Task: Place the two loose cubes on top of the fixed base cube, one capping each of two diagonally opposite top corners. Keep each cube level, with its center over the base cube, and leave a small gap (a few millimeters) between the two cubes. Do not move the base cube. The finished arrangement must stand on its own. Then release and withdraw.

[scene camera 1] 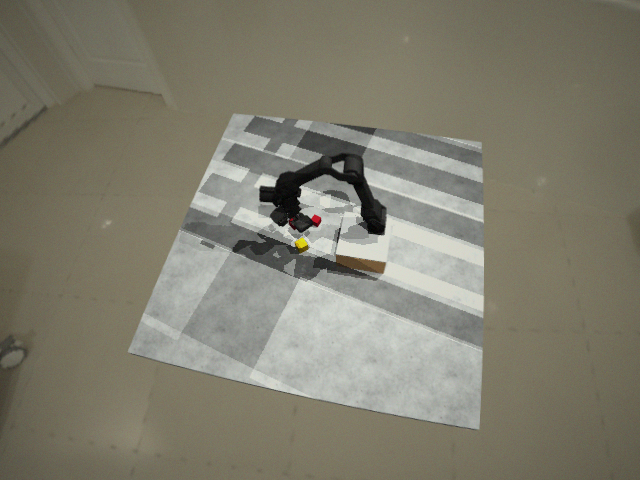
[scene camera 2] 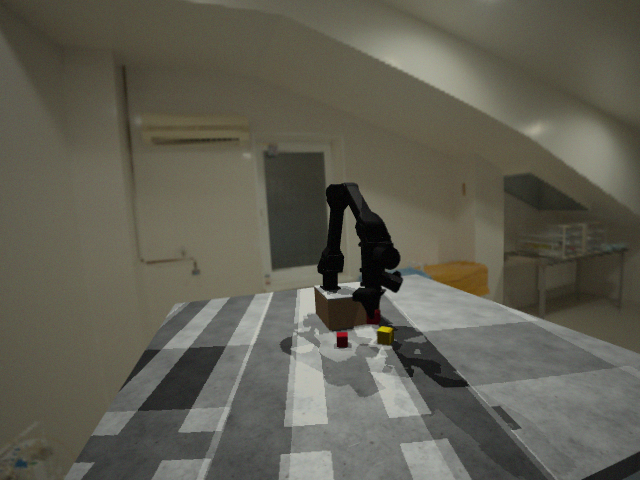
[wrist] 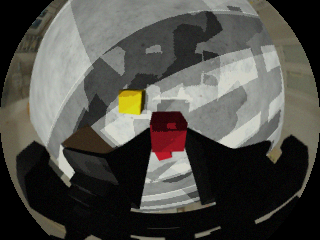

Labels:
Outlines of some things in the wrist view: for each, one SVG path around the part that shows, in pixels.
The gripper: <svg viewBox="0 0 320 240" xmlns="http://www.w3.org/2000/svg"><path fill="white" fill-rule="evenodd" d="M16 155L17 183L31 208L57 224L100 240L139 240L131 236L267 240L299 201L296 193L304 183L309 164L307 145L292 135L281 143L283 153L275 164L267 157L271 149L269 140L233 149L187 128L184 148L200 203L216 204L188 212L141 213L132 212L131 208L140 209L145 173L151 160L149 128L109 153L65 147L61 152L76 172L69 180L71 187L48 165L48 149L36 140ZM221 227L209 233L209 236L196 239L195 233ZM281 207L277 209L277 212L273 213L272 216L269 216L268 220L265 219L265 221L255 223L255 220Z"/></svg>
A red cube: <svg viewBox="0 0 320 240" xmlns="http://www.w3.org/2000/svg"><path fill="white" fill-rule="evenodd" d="M181 111L152 112L151 121L149 121L152 152L184 151L188 123L185 121Z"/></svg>

